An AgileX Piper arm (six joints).
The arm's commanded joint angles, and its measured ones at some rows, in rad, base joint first. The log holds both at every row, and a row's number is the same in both.
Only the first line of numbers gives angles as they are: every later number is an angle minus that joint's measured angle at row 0.
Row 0, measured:
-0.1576, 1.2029, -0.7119, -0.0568, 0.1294, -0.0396
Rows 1 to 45, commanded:
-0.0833, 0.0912, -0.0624, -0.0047, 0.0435, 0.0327
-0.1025, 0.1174, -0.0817, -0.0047, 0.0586, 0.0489
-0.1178, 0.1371, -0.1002, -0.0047, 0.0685, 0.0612
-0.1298, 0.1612, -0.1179, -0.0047, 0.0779, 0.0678
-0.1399, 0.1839, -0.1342, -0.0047, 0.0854, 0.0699
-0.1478, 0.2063, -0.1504, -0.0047, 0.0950, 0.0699
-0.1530, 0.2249, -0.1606, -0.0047, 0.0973, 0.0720
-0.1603, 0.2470, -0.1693, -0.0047, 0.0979, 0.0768
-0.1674, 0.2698, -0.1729, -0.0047, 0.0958, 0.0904
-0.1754, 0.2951, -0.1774, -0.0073, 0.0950, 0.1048
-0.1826, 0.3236, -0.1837, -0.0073, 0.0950, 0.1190
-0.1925, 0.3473, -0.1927, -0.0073, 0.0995, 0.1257
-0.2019, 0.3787, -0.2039, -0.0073, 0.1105, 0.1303
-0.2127, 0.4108, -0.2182, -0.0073, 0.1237, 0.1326
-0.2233, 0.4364, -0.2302, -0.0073, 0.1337, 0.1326
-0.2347, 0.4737, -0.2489, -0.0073, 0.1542, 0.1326
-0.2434, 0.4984, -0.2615, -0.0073, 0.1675, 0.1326
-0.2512, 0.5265, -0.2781, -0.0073, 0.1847, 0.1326
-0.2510, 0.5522, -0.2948, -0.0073, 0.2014, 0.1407
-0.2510, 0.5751, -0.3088, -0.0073, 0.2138, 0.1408
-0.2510, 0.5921, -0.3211, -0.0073, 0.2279, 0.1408
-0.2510, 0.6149, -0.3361, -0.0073, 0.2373, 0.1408
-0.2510, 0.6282, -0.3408, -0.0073, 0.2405, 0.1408
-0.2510, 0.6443, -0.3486, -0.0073, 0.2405, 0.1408
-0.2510, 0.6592, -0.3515, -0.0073, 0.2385, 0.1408
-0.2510, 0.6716, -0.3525, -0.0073, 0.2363, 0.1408
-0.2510, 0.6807, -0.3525, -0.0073, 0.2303, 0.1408
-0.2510, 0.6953, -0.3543, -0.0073, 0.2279, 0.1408
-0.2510, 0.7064, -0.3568, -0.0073, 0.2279, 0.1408
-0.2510, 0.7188, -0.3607, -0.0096, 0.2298, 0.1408
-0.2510, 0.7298, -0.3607, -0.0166, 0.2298, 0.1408
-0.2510, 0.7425, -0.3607, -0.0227, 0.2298, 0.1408
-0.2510, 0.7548, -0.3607, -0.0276, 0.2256, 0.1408
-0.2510, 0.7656, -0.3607, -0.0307, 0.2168, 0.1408
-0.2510, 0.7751, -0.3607, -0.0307, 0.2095, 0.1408
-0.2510, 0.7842, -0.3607, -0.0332, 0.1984, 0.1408
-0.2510, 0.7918, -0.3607, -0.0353, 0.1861, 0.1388
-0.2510, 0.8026, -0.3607, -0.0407, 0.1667, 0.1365
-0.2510, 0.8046, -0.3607, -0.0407, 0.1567, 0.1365
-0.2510, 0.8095, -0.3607, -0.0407, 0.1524, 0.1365
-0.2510, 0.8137, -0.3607, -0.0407, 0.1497, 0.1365
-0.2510, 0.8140, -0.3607, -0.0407, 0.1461, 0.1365
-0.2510, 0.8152, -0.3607, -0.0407, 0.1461, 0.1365
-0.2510, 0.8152, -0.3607, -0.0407, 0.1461, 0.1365
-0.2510, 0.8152, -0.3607, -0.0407, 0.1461, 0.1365
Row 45, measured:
-0.2483, 0.8107, -0.3541, -0.0300, 0.1666, 0.1379
